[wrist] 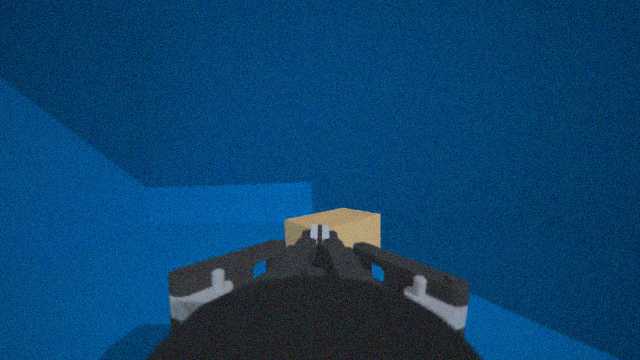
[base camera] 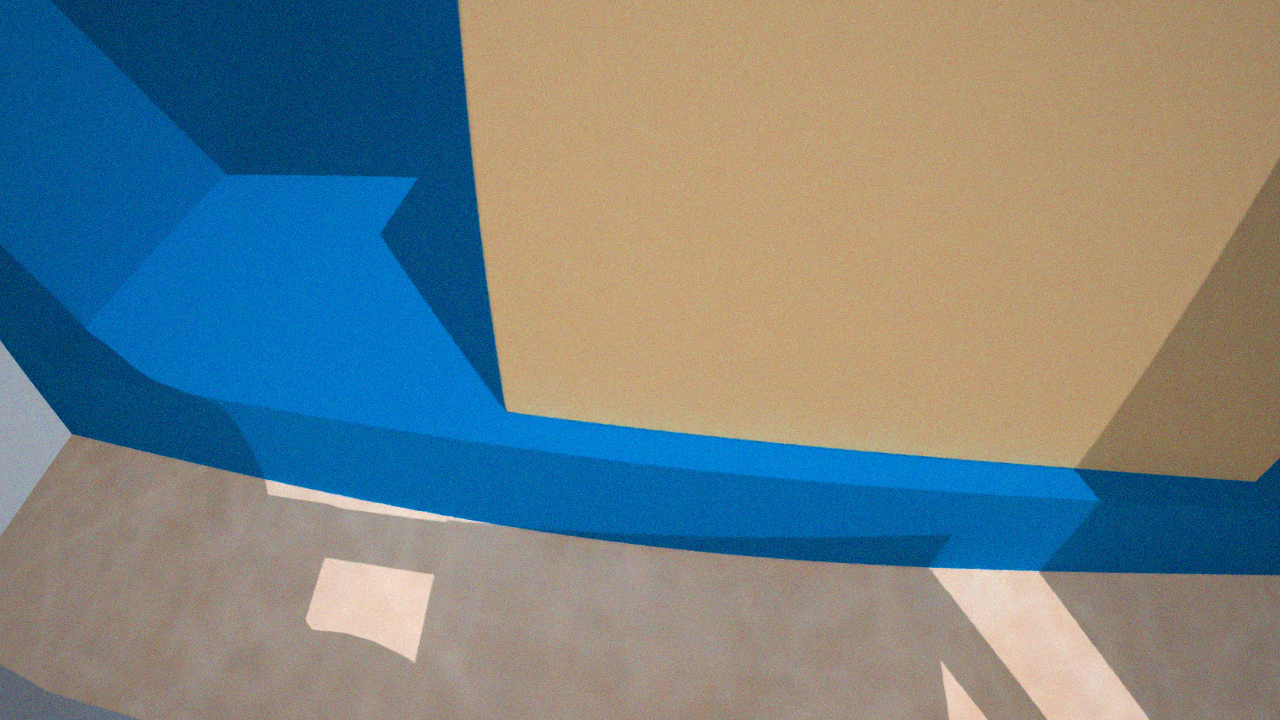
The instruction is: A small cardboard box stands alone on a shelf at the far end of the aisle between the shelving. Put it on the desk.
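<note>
The small cardboard box shows in the middle of the wrist view, on the blue shelf. My gripper is shut, with its fingertips together and nothing between them. The fingertips are in front of the box and hide part of its lower side. A corner and parts of the top and side faces show past them. How far the fingertips are from the box is hard to tell. The desk does not show in either view.
In the base camera view a large cardboard surface rises from a blue shelf level. The blue front edge of that level runs across, above a brown-grey floor with sunlit patches. A grey-white surface is at the left edge.
</note>
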